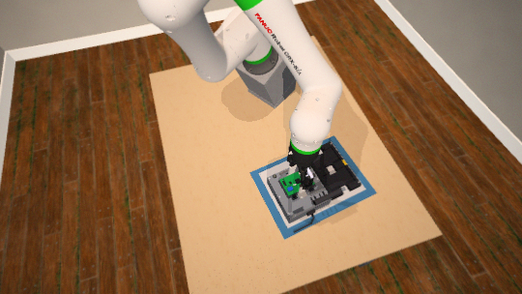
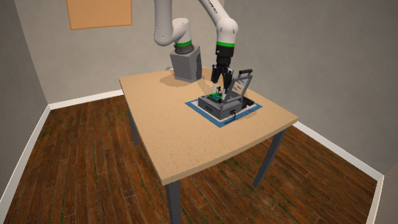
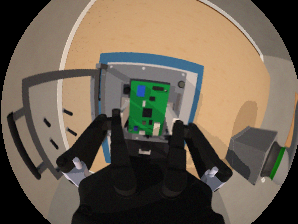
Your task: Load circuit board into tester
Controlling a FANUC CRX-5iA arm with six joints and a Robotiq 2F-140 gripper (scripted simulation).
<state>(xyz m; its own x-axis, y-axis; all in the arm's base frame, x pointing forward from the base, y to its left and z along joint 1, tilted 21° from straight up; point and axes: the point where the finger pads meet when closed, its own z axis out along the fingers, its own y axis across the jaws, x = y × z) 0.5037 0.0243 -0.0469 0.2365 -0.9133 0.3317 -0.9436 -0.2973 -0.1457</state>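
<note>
Right now the circuit board is 2 cm below my hand. Also, from my hand: tester lid: 12 cm ahead, 3 cm to the left, 8 cm above; tester: 2 cm ahead, 4 cm to the left, 1 cm above.
</note>
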